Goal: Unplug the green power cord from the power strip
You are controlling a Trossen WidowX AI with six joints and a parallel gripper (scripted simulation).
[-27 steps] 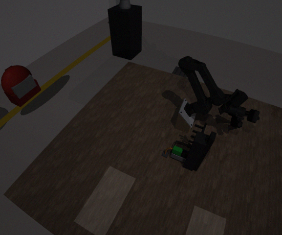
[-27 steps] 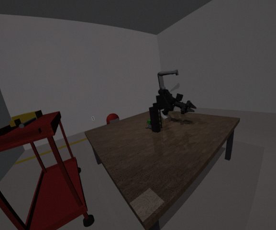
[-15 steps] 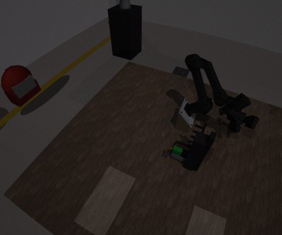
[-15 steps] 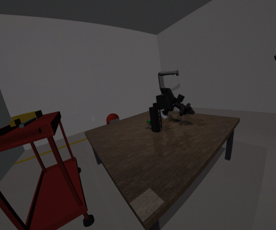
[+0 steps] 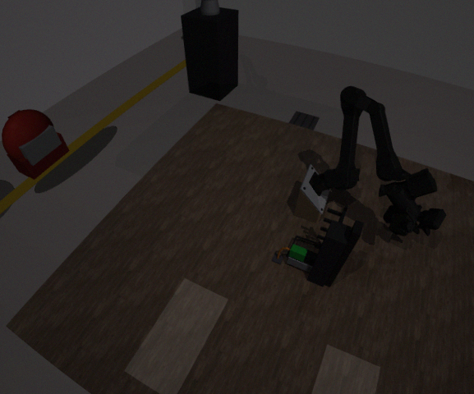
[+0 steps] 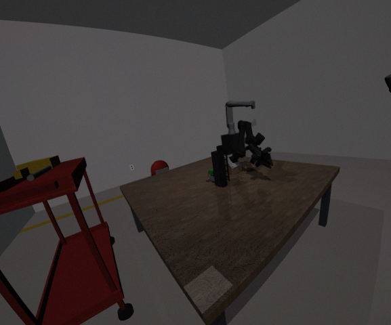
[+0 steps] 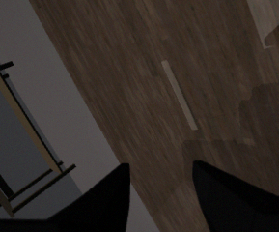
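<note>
Now: the green plug 230 mm ahead of my gripper tip, 320 mm to the right of it and 20 mm below it.
</note>
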